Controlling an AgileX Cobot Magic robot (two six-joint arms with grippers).
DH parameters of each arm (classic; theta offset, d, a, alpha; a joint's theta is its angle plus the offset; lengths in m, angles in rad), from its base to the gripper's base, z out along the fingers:
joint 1: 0 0.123 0 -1.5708
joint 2: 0.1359 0 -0.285 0
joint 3: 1.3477 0 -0.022 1.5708
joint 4: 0 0.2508 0 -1.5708
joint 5: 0 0 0.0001 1.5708
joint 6: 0 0.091 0 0
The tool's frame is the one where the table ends.
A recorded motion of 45 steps. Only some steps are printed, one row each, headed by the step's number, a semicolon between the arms.
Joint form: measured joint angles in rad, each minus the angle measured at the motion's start. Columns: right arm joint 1, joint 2, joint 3, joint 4, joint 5, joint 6; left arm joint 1, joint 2, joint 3, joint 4, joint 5, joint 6.
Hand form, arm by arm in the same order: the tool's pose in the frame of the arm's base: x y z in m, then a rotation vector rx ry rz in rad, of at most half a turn. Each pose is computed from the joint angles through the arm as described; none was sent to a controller.
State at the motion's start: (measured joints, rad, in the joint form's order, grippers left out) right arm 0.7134 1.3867 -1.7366 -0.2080 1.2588 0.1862; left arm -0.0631 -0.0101 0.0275 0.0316 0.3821 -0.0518
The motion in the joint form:
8: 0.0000 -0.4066 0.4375 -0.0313 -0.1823 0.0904; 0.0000 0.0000 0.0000 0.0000 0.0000 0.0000
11: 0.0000 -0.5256 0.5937 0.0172 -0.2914 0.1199; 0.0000 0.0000 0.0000 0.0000 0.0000 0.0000
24: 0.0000 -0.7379 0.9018 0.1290 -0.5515 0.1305; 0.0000 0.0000 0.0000 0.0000 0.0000 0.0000
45: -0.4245 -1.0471 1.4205 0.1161 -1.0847 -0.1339; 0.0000 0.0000 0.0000 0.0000 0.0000 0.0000
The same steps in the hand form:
8: 0.1386 0.0948 0.4438 -0.4945 2.1677 0.2495; 0.0524 -0.0022 0.1702 0.0302 1.8829 -0.0476
11: 0.1196 0.0847 0.4233 -0.4666 2.1235 0.3567; 0.0524 -0.0022 0.1702 0.0302 1.8829 -0.0476
24: 0.0910 0.0726 0.3751 -0.4311 2.0029 0.5644; 0.0524 -0.0022 0.1702 0.0302 1.8829 -0.0476
45: 0.0828 0.0231 0.2813 -0.2623 1.6629 0.1753; 0.0524 -0.0022 0.1702 0.0302 1.8829 -0.0476

